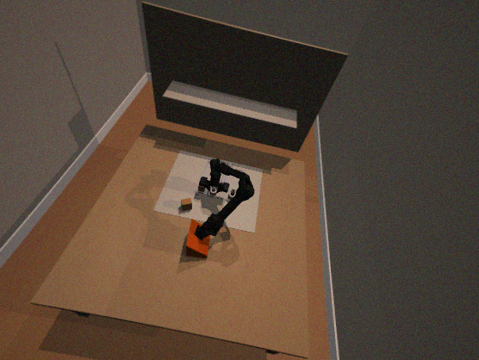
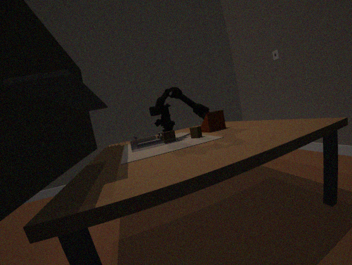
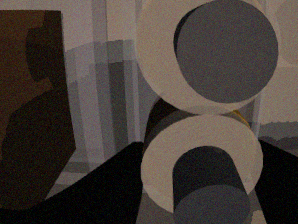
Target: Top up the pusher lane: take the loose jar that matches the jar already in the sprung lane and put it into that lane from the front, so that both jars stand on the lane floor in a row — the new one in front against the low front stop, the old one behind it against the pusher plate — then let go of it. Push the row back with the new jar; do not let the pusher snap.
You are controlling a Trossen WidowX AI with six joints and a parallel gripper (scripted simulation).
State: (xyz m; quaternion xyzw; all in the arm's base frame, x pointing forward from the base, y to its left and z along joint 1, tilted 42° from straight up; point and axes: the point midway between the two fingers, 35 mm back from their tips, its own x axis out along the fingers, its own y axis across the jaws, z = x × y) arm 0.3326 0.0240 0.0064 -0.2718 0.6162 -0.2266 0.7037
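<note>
Right now the white mat is 60 mm ahead of my gripper tip, 30 mm below it and 10 mm to the left of it. Also, from my gripper tip: wall panel: 620 mm ahead, 370 mm above, 40 mm to the left; lane: 150 mm ahead, 20 mm to the right, 10 mm below; pusher plate: 160 mm ahead, 30 mm to the right, 20 mm above.
</note>
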